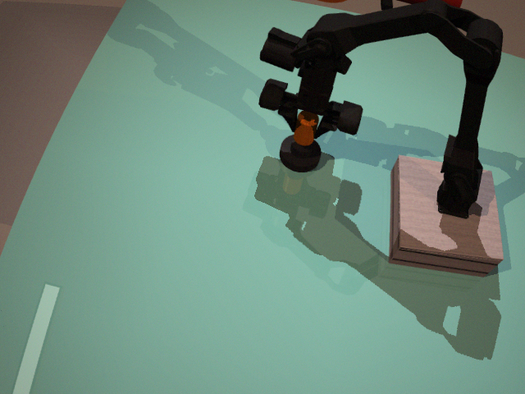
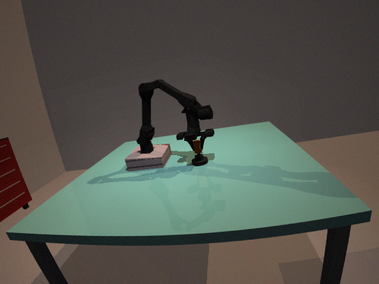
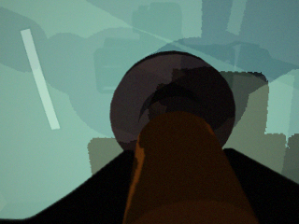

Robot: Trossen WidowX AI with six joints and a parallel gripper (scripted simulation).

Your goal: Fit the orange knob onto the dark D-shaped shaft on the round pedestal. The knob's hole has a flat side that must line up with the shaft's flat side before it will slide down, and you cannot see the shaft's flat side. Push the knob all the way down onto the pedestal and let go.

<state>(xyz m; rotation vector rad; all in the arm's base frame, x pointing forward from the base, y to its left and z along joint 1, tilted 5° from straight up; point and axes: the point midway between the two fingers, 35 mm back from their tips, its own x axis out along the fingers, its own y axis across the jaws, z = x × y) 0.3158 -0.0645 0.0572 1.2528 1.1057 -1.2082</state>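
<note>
Right now my gripper tip is 20 mm below the orange knob. From my gripper tip the other things lie so: dark round pedestal (40 mm below).
</note>
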